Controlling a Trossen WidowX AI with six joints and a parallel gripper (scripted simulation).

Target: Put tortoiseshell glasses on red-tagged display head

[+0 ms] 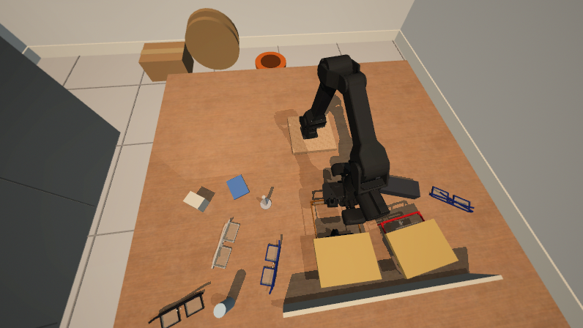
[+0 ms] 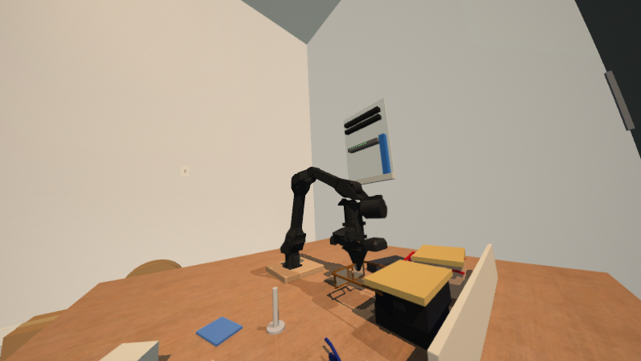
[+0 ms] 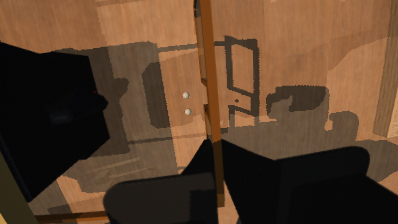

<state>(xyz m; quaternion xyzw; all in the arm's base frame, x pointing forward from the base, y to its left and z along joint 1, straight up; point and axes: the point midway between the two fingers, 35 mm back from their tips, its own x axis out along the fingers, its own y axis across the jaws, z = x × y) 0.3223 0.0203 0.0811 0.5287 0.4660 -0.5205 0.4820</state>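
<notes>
My gripper tip is now 140 mm short of the display head, 50 mm to the left of it and 10 mm above it. From my gripper tip the other things lie so: long panel 280 mm ahead, 50 mm to the left, 10 mm below; then black box 20 mm behind, 240 mm to the left, 50 mm below; then peg stand 60 mm behind, 250 mm to the right, 40 mm below.
</notes>
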